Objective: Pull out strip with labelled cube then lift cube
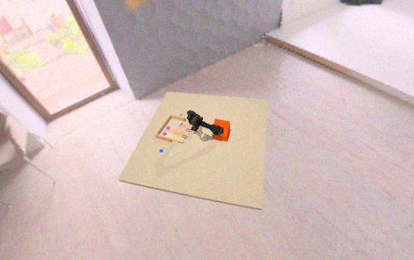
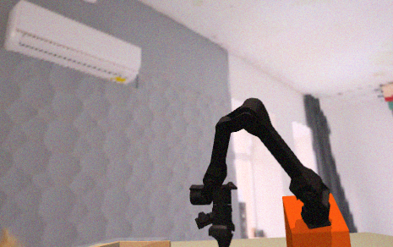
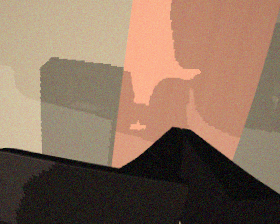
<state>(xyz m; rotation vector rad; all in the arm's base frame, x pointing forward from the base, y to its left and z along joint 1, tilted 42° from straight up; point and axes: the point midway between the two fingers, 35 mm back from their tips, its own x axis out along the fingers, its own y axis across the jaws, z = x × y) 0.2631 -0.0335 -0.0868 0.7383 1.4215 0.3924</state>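
My gripper tip is 200 mm short of the labelled cube, 40 mm to the left of it and 20 mm below it.
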